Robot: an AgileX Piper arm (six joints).
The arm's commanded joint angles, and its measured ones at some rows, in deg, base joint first. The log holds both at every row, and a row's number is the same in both.
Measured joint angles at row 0: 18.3, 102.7, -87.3, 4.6, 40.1, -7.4
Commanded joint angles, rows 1 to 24: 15.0, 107.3, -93.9, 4.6, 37.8, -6.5; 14.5, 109.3, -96.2, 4.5, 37.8, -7.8; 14.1, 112.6, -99.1, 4.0, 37.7, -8.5; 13.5, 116.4, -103.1, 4.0, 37.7, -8.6; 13.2, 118.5, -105.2, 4.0, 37.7, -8.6; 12.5, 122.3, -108.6, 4.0, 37.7, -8.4; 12.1, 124.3, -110.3, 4.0, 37.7, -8.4; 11.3, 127.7, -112.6, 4.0, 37.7, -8.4; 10.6, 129.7, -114.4, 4.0, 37.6, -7.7; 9.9, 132.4, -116.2, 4.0, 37.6, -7.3; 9.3, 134.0, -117.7, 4.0, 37.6, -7.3; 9.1, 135.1, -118.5, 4.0, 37.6, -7.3; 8.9, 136.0, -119.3, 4.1, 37.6, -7.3; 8.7, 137.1, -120.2, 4.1, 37.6, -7.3; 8.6, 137.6, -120.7, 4.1, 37.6, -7.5; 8.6, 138.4, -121.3, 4.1, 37.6, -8.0; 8.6, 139.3, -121.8, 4.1, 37.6, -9.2; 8.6, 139.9, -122.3, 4.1, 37.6, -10.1; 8.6, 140.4, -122.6, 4.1, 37.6, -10.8; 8.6, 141.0, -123.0, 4.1, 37.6, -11.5; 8.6, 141.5, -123.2, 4.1, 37.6, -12.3; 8.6, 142.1, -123.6, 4.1, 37.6, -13.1; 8.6, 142.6, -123.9, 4.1, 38.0, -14.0; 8.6, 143.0, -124.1, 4.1, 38.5, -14.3
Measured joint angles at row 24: 8.7, 141.8, -122.5, 4.2, 39.3, -11.5
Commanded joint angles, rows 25 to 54: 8.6, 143.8, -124.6, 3.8, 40.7, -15.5; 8.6, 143.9, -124.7, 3.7, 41.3, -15.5; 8.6, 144.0, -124.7, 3.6, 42.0, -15.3; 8.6, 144.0, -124.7, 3.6, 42.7, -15.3; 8.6, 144.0, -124.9, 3.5, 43.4, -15.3; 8.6, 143.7, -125.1, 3.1, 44.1, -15.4; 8.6, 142.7, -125.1, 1.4, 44.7, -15.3; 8.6, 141.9, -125.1, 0.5, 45.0, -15.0; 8.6, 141.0, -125.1, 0.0, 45.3, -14.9; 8.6, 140.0, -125.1, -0.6, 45.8, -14.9; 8.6, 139.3, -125.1, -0.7, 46.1, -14.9; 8.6, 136.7, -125.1, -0.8, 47.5, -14.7; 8.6, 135.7, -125.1, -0.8, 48.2, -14.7; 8.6, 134.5, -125.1, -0.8, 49.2, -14.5; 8.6, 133.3, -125.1, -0.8, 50.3, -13.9; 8.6, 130.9, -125.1, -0.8, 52.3, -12.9; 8.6, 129.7, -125.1, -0.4, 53.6, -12.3; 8.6, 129.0, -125.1, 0.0, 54.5, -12.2; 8.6, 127.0, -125.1, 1.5, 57.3, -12.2; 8.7, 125.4, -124.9, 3.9, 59.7, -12.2; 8.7, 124.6, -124.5, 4.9, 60.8, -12.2; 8.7, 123.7, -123.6, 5.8, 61.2, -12.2; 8.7, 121.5, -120.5, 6.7, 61.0, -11.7; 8.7, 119.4, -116.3, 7.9, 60.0, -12.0; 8.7, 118.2, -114.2, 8.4, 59.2, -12.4; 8.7, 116.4, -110.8, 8.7, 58.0, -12.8; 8.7, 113.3, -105.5, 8.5, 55.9, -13.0; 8.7, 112.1, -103.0, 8.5, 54.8, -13.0; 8.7, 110.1, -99.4, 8.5, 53.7, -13.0; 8.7, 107.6, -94.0, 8.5, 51.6, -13.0
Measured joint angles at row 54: 8.7, 114.5, -105.8, 8.1, 56.9, -12.5
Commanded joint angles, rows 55 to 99: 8.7, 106.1, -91.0, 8.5, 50.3, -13.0; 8.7, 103.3, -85.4, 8.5, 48.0, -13.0; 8.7, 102.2, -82.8, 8.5, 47.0, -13.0; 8.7, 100.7, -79.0, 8.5, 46.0, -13.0; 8.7, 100.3, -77.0, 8.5, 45.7, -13.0; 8.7, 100.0, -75.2, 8.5, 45.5, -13.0; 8.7, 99.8, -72.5, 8.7, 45.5, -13.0; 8.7, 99.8, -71.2, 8.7, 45.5, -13.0; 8.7, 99.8, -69.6, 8.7, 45.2, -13.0; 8.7, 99.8, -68.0, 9.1, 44.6, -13.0; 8.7, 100.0, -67.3, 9.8, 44.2, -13.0; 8.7, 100.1, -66.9, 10.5, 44.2, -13.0; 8.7, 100.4, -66.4, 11.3, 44.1, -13.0; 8.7, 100.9, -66.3, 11.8, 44.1, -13.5; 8.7, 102.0, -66.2, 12.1, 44.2, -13.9; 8.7, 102.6, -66.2, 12.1, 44.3, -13.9; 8.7, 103.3, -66.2, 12.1, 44.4, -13.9; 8.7, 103.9, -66.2, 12.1, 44.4, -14.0; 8.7, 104.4, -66.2, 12.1, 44.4, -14.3; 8.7, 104.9, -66.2, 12.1, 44.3, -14.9; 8.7, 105.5, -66.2, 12.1, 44.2, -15.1; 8.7, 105.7, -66.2, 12.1, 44.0, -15.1; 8.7, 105.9, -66.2, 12.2, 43.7, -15.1; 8.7, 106.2, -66.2, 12.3, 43.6, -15.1; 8.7, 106.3, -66.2, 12.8, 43.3, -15.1; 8.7, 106.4, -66.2, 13.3, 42.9, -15.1; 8.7, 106.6, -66.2, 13.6, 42.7, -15.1; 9.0, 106.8, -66.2, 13.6, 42.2, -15.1; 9.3, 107.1, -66.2, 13.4, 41.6, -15.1; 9.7, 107.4, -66.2, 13.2, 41.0, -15.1; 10.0, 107.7, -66.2, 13.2, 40.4, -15.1; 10.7, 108.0, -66.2, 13.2, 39.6, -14.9; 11.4, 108.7, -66.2, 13.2, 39.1, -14.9; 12.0, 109.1, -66.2, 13.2, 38.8, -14.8; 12.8, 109.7, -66.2, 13.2, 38.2, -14.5; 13.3, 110.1, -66.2, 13.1, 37.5, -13.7; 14.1, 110.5, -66.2, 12.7, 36.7, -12.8; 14.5, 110.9, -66.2, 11.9, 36.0, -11.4; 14.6, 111.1, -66.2, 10.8, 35.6, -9.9; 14.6, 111.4, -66.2, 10.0, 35.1, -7.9; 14.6, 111.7, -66.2, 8.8, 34.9, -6.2; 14.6, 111.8, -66.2, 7.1, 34.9, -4.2; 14.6, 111.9, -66.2, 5.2, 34.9, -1.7; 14.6, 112.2, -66.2, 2.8, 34.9, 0.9; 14.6, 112.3, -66.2, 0.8, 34.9, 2.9
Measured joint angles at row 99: 14.6, 111.7, -66.5, 8.0, 35.9, -5.5
